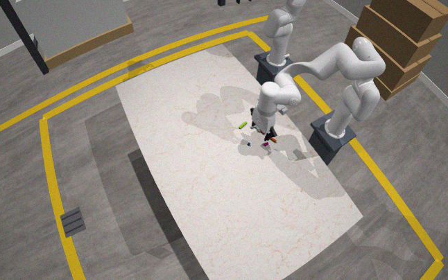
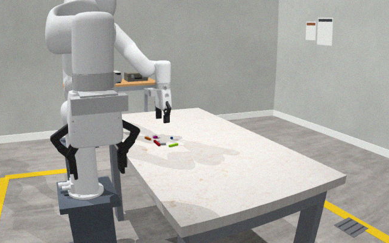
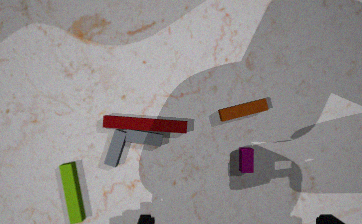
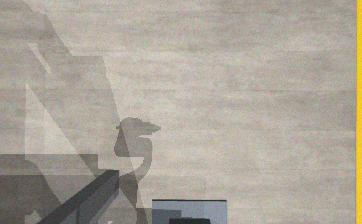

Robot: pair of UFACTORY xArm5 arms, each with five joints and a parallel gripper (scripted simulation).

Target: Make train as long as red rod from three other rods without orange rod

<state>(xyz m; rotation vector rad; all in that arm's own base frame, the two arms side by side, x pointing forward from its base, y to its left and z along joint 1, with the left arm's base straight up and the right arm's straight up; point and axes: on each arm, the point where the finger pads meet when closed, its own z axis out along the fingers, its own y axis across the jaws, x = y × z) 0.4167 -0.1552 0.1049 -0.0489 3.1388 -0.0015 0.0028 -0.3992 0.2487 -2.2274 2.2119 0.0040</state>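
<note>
Right now the blue rod is 100 mm below my left hand, 40 mm ahead of it and 10 mm to the right of it. From my left hand the other things lie so: orange rod: 100 mm below, 70 mm behind, 20 mm to the left; red rod: 100 mm below, 60 mm to the right, 50 mm behind; magenta rod: 100 mm below, 30 mm to the left, 30 mm behind.
</note>
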